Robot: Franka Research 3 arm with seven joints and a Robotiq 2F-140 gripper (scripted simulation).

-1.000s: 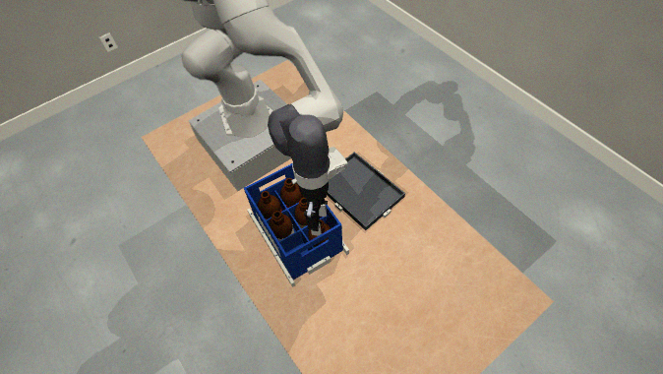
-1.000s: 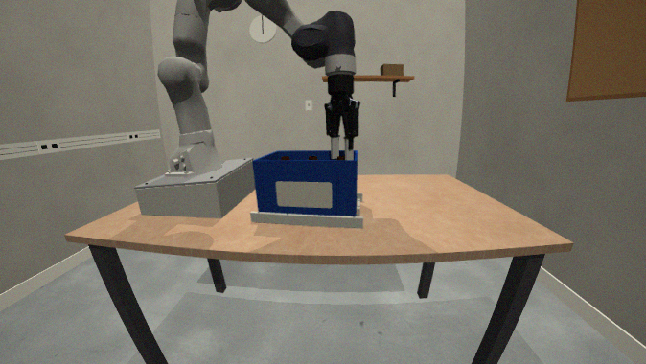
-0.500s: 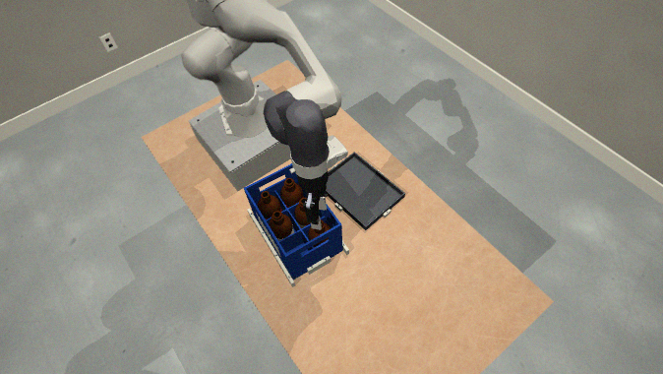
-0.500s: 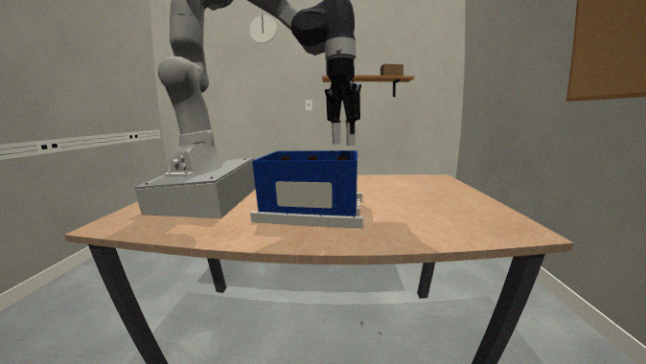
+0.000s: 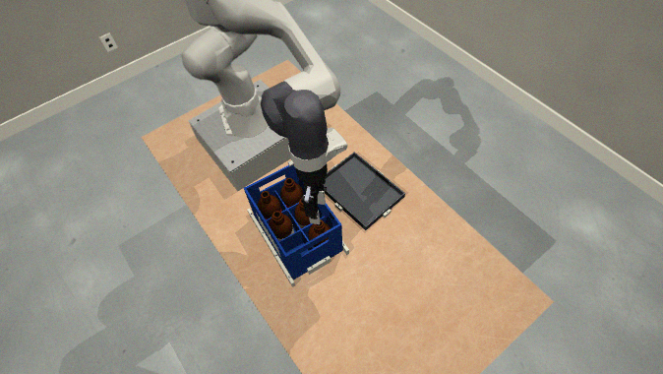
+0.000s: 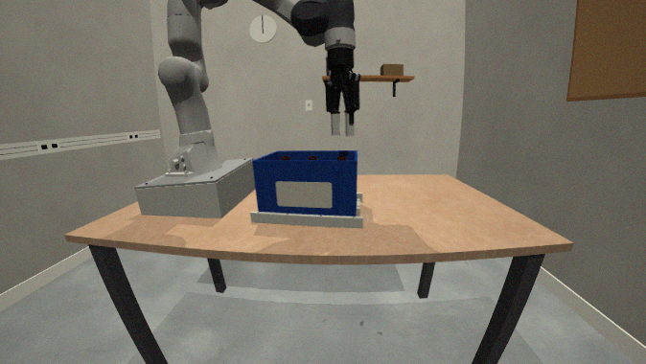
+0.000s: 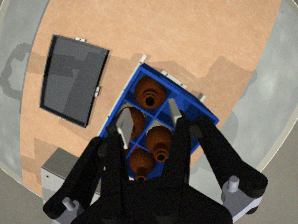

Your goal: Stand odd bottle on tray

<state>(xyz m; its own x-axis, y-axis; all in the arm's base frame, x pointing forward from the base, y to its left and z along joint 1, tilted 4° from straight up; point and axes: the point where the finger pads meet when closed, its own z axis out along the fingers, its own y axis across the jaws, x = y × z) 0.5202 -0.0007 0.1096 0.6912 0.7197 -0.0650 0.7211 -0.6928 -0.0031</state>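
Now: the bottle 18 cm behind my hand, 9 cm to the right of it and 17 cm below it. The rest, counted from my hand: blue crate: 9 cm behind, 4 cm to the right, 17 cm below; dark grey tray: 12 cm behind, 22 cm to the left, 24 cm below.
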